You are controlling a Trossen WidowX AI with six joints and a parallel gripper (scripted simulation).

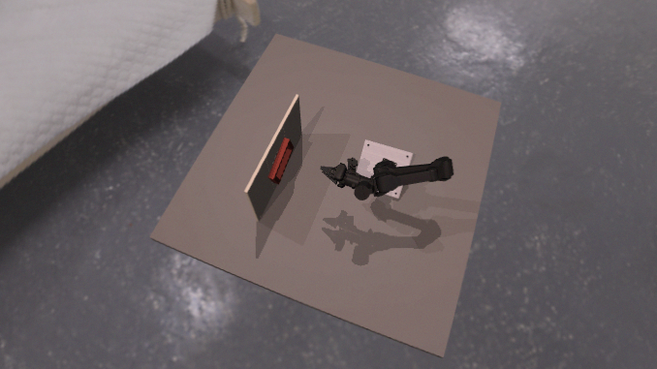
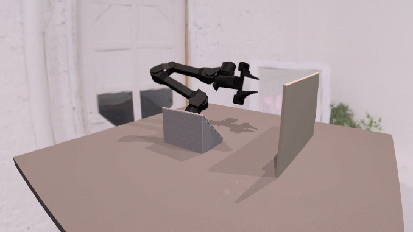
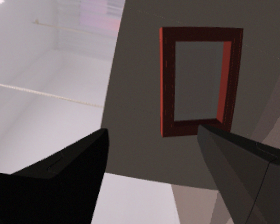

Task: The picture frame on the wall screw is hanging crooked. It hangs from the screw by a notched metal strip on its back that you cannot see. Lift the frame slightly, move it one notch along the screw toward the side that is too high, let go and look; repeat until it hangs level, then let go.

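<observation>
My gripper tip is 190 mm short of the red picture frame, 90 mm above it and 10 mm to the left of it. Round my gripper tip: wall panel (200 mm ahead, 100 mm below, 20 mm to the right).
</observation>
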